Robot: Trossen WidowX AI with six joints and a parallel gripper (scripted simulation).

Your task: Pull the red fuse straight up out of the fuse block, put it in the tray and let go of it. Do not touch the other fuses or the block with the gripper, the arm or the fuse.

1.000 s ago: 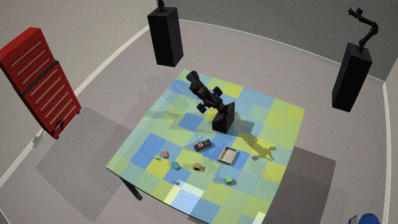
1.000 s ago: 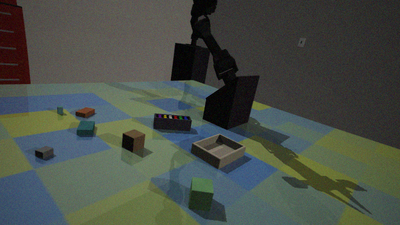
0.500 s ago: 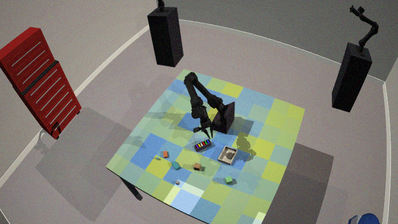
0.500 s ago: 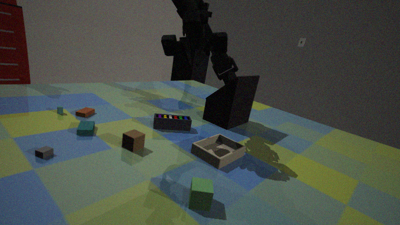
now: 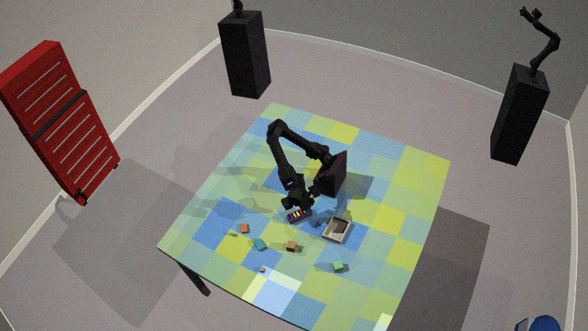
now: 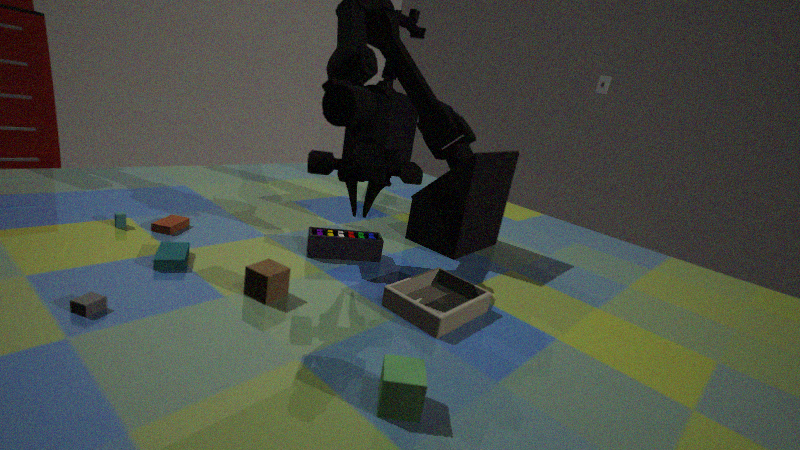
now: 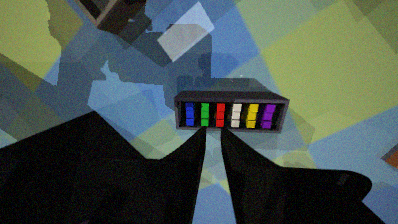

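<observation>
My gripper tip is now 10 mm short of the red fuse and 50 mm above it. Also, from my gripper tip: tray: 40 mm ahead, 200 mm to the left, 70 mm below.
</observation>
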